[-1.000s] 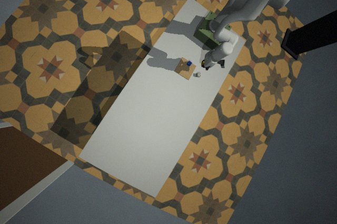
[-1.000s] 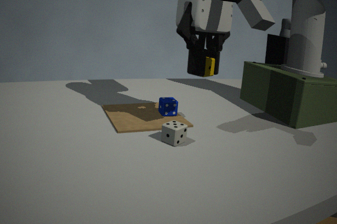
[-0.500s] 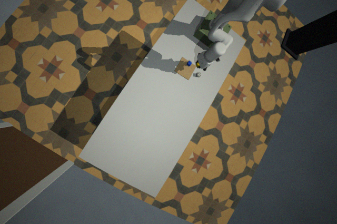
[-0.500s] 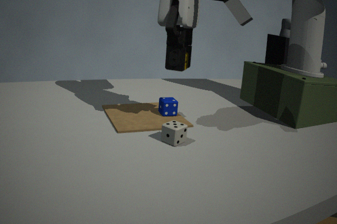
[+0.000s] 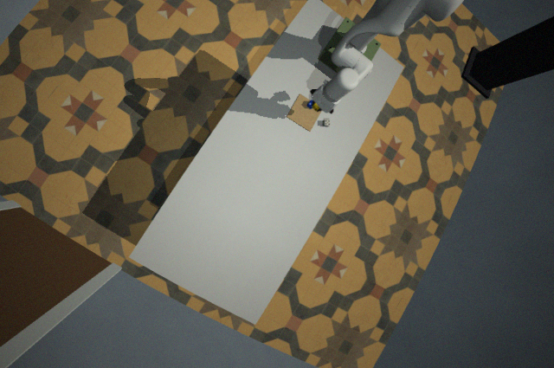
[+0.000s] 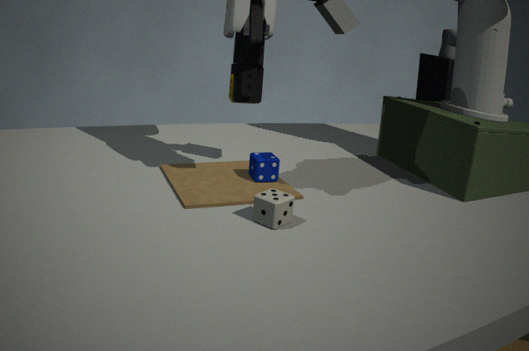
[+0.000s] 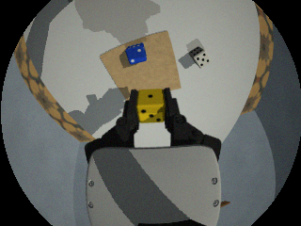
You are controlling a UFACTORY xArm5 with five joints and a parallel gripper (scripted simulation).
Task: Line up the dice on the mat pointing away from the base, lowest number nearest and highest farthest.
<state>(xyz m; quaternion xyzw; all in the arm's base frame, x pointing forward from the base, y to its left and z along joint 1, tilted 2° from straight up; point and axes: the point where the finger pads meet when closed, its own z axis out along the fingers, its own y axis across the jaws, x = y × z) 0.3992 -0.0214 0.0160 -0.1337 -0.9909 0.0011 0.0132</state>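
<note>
Now: hand 12 cm above the tan mat, 2 cm to the left of it and 1 cm short of it. From my hand the other things lie so: white die (11 cm below, 10 cm to the left); blue die (11 cm below, 4 cm behind, 1 cm to the right); yellow die (1 cm below).
</note>
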